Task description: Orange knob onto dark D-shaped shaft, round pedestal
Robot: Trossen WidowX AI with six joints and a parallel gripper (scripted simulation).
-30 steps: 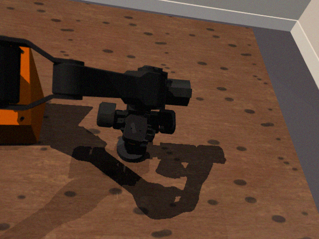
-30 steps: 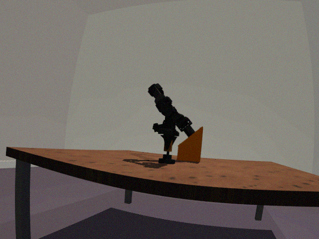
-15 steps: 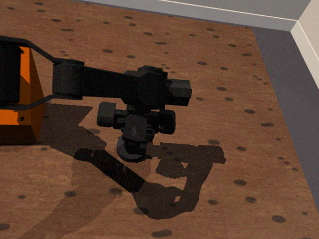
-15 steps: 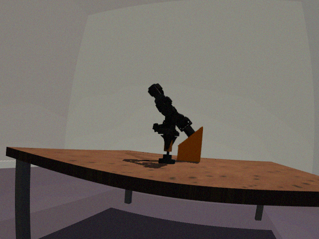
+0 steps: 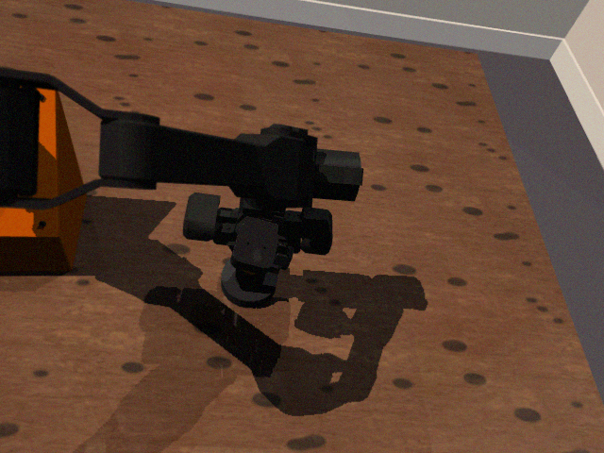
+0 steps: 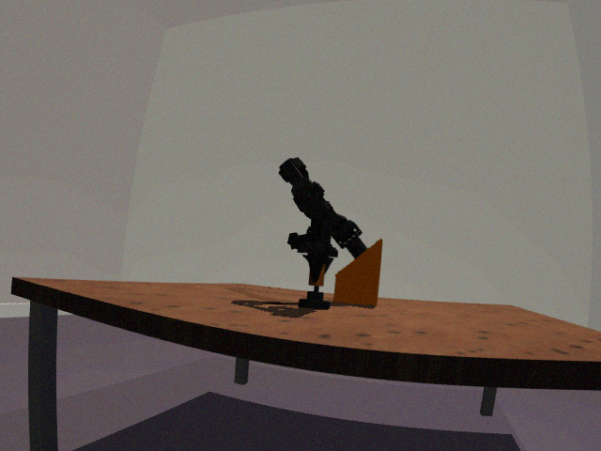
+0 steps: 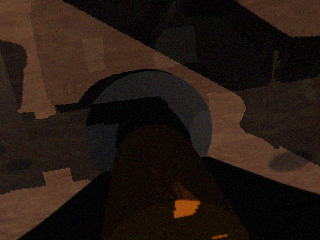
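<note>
Now: the knob 20 mm above my gripper tip. Also, from my gripper tip: dark pedestal: 40 mm below.
</note>
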